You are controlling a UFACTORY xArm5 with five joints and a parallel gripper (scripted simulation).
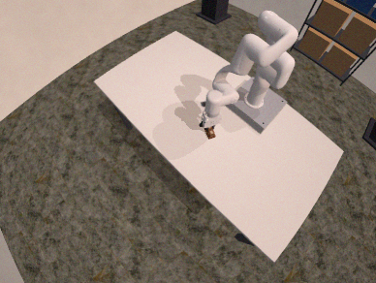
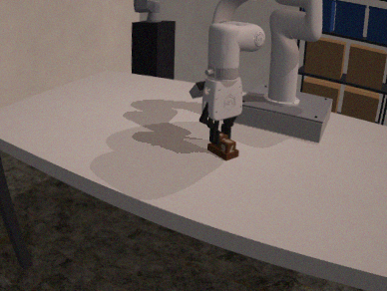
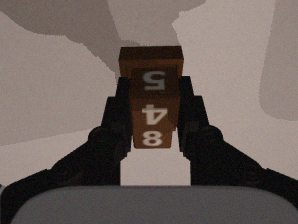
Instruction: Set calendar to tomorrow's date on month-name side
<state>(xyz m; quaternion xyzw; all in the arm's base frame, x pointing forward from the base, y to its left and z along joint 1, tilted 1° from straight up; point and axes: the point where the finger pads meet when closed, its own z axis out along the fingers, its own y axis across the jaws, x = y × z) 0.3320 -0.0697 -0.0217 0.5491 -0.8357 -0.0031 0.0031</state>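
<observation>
Right now my hand is 4 cm above the tray, 1 cm to the right of it and 1 cm short of it. Also, from my hand: brown wooden cube (2 cm below).
</observation>
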